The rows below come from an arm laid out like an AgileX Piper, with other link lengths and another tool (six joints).
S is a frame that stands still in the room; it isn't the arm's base.
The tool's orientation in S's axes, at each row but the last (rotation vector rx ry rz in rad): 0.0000, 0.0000, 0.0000; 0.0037, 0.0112, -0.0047; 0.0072, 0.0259, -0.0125; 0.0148, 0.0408, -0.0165; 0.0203, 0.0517, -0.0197; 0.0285, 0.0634, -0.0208
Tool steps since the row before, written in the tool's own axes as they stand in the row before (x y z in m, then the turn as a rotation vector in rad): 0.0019, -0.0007, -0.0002, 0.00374, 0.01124, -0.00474; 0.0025, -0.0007, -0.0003, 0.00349, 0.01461, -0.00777; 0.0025, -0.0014, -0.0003, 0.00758, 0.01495, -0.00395; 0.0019, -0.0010, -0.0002, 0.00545, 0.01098, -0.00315; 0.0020, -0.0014, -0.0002, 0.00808, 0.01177, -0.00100; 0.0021, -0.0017, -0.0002, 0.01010, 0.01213, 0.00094
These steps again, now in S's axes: 0.0019, -0.0007, -0.0002, 0.00374, 0.01124, -0.00474; 0.0025, -0.0007, -0.0003, 0.00347, 0.01462, -0.00775; 0.0025, -0.0014, -0.0004, 0.00766, 0.01488, -0.00404; 0.0019, -0.0010, -0.0003, 0.00550, 0.01094, -0.00321; 0.0020, -0.0014, -0.0003, 0.00825, 0.01163, -0.00118; 0.0020, -0.0017, -0.0004, 0.01040, 0.01189, 0.00063
